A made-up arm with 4 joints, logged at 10 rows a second.
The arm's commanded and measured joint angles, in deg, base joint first. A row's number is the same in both.
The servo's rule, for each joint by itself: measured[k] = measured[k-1] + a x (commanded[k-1-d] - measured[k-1]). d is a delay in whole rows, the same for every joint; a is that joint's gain. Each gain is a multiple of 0.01, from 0.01 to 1. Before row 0 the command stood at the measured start. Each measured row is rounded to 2 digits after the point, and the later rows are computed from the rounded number. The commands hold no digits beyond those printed.
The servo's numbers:
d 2
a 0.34 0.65 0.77 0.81
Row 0, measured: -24.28 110.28 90.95 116.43
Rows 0 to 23, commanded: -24.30 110.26 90.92 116.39; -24.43 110.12 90.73 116.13; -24.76 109.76 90.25 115.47; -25.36 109.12 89.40 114.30; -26.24 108.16 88.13 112.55; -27.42 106.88 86.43 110.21; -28.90 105.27 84.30 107.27; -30.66 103.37 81.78 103.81; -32.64 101.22 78.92 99.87; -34.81 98.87 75.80 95.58; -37.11 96.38 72.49 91.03; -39.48 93.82 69.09 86.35; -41.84 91.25 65.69 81.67; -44.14 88.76 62.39 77.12; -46.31 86.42 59.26 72.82; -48.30 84.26 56.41 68.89; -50.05 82.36 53.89 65.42; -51.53 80.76 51.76 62.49; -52.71 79.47 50.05 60.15; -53.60 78.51 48.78 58.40; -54.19 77.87 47.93 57.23; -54.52 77.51 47.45 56.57; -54.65 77.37 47.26 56.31; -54.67 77.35 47.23 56.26
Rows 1 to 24, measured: -24.28 110.28 90.95 116.43; -24.28 110.28 90.95 116.43; -24.29 110.27 90.93 116.40; -24.34 110.17 90.78 116.18; -24.48 109.90 90.37 115.60; -24.78 109.39 89.62 114.55; -25.28 108.59 88.47 112.93; -26.01 107.48 86.90 110.73; -26.99 106.04 84.90 107.93; -28.24 104.30 82.50 104.59; -29.74 102.30 79.74 100.77; -31.46 100.07 76.71 96.57; -33.38 97.67 73.46 92.08; -35.45 95.17 70.10 87.44; -37.62 92.62 66.70 82.77; -39.84 90.11 63.38 78.19; -42.04 87.71 60.21 73.84; -44.17 85.47 57.28 69.83; -46.17 83.45 54.67 66.26; -47.99 81.70 52.43 63.21; -49.59 80.25 50.60 60.73; -50.95 79.12 49.20 58.84; -52.05 78.31 48.22 57.54; -52.89 77.79 47.63 56.75
